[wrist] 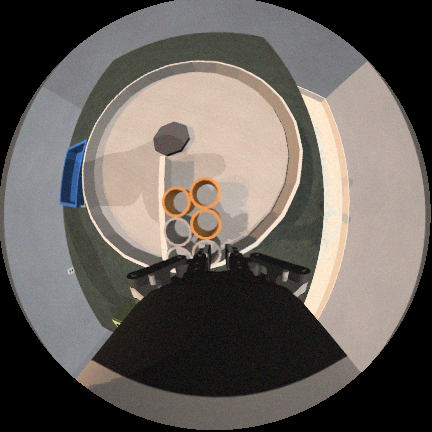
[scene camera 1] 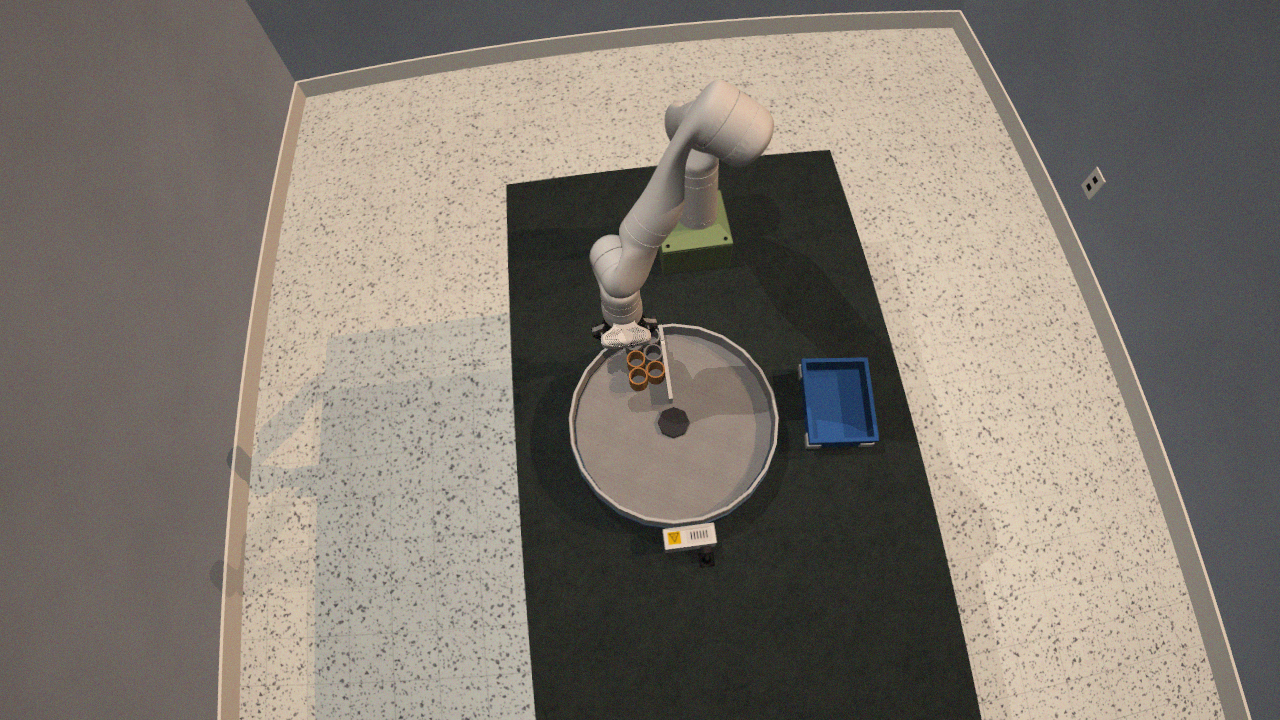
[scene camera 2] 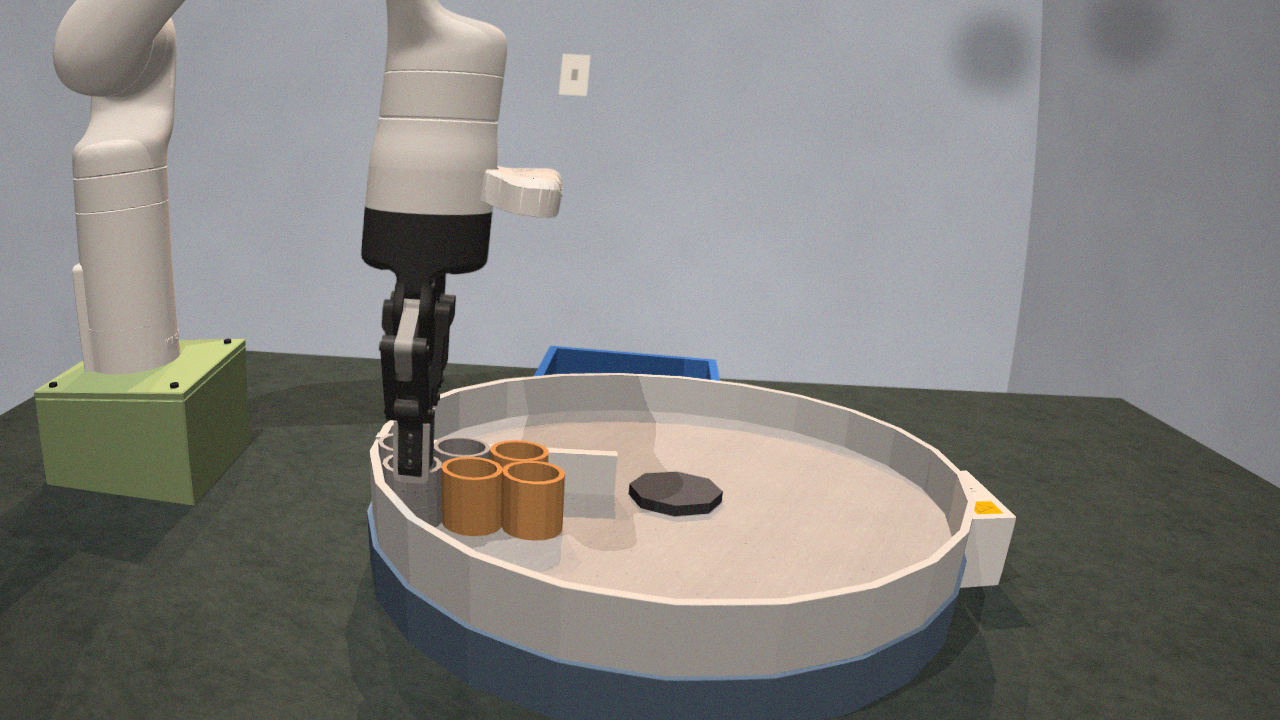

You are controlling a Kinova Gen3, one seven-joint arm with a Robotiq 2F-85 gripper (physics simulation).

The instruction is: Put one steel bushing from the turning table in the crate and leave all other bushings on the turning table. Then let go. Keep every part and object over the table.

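Where they show: gripper, fingertip midpoint: [wrist: 217, 250] [scene camera 2: 413, 473]; arm's base at its link origin: [scene camera 1: 697, 214] [scene camera 2: 136, 359].
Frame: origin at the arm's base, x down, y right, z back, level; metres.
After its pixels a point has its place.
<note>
Three steel bushings stand upright on the turning table [scene camera 1: 573, 420] {x 0.032, y 0.395, z -0.388 m} [scene camera 2: 733, 640] {x 0.030, y 0.407, z -0.420 m} [wrist: 301, 150] {x 0.008, y 0.400, z -0.388 m}, inside its rim. In the wrist view, one steel bushing [wrist: 206, 240] {x 0.002, y 0.234, z -0.286 m} [scene camera 2: 424, 505] {x 0.023, y 0.248, z -0.276 m} is by the fingertips, a second [wrist: 166, 231] {x 0.006, y 0.182, z -0.305 m} is up and left of it, and a third [wrist: 178, 247] {x 0.002, y 0.196, z -0.282 m} is partly hidden by the gripper. My gripper [scene camera 2: 411, 476] {x 0.003, y 0.245, z -0.269 m} [wrist: 217, 250] {x 0.003, y 0.245, z -0.269 m} points down, fingers narrowly apart and nothing gripped. One fingertip overlaps the first bushing's ring and the other is right of it; whether one is inside the bore is unclear. The blue crate [scene camera 1: 870, 402] {x 0.044, y -0.213, z -0.532 m} [scene camera 2: 626, 364] {x 0.055, y -0.216, z -0.517 m} [wrist: 64, 184] {x 0.058, y -0.222, z -0.495 m} stands apart from the turning table.
Three orange bushings [scene camera 2: 471, 499] {x 0.015, y 0.255, z -0.305 m} [scene camera 2: 533, 503] {x 0.015, y 0.262, z -0.342 m} [scene camera 2: 519, 446] {x 0.005, y 0.189, z -0.343 m} stand close beside the steel ones. A pale divider [scene camera 1: 666, 371] {x 0.002, y 0.188, z -0.351 m} [scene camera 2: 586, 483] [wrist: 162, 210] {x 0.002, y 0.187, z -0.334 m} runs from the rim towards the dark hub [scene camera 1: 673, 422] {x 0.032, y 0.200, z -0.452 m} [scene camera 2: 675, 492] {x 0.032, y 0.208, z -0.448 m} [wrist: 171, 137] {x 0.032, y 0.203, z -0.448 m}. A white control box [scene camera 1: 689, 537] {x 0.034, y 0.240, z -0.684 m} adjoins the turning table.
</note>
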